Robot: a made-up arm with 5 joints. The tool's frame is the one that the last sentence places.
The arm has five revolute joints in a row. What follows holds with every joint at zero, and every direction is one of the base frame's. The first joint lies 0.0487 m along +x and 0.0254 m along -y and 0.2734 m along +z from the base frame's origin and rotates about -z. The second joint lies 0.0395 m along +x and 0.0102 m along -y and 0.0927 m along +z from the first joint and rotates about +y. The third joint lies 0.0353 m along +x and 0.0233 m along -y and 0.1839 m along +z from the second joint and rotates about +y. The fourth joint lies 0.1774 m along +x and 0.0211 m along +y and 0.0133 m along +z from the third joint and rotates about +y. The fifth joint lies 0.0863 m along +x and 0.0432 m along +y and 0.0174 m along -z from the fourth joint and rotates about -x. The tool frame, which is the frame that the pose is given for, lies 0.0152 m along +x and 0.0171 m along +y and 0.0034 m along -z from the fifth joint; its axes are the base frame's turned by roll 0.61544, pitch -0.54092 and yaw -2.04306 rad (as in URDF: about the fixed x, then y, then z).
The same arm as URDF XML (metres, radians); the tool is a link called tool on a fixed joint. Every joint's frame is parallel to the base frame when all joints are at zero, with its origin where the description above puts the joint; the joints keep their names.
<robot name="arm">
  <joint name="tool_joint" type="fixed">
    <parent link="link5"/>
    <child link="tool"/>
    <origin xyz="0.0152 0.0171 -0.0034" rpy="0.6154 -0.5409 -2.0431"/>
  </joint>
  <joint name="joint 5" type="continuous">
    <parent link="link4"/>
    <child link="link5"/>
    <origin xyz="0.0863 0.0432 -0.0174" rpy="0 0 0"/>
    <axis xyz="-1 0 0"/>
  </joint>
  <joint name="joint 4" type="continuous">
    <parent link="link3"/>
    <child link="link4"/>
    <origin xyz="0.1774 0.0211 0.0133" rpy="0 0 0"/>
    <axis xyz="0 1 0"/>
  </joint>
  <joint name="joint 3" type="continuous">
    <parent link="link2"/>
    <child link="link3"/>
    <origin xyz="0.0353 -0.0233 0.1839" rpy="0 0 0"/>
    <axis xyz="0 1 0"/>
  </joint>
  <joint name="joint 2" type="continuous">
    <parent link="link1"/>
    <child link="link2"/>
    <origin xyz="0.0395 -0.0102 0.0927" rpy="0 0 0"/>
    <axis xyz="0 1 0"/>
  </joint>
  <joint name="joint 1" type="continuous">
    <parent link="base_link"/>
    <child link="link1"/>
    <origin xyz="0.0487 -0.0254 0.2734" rpy="0 0 0"/>
    <axis xyz="0 0 -1"/>
  </joint>
  <link name="base_link"/>
  <link name="link1"/>
  <link name="link2"/>
  <link name="link3"/>
  <link name="link4"/>
  <link name="link5"/>
  <link name="tool"/>
</robot>

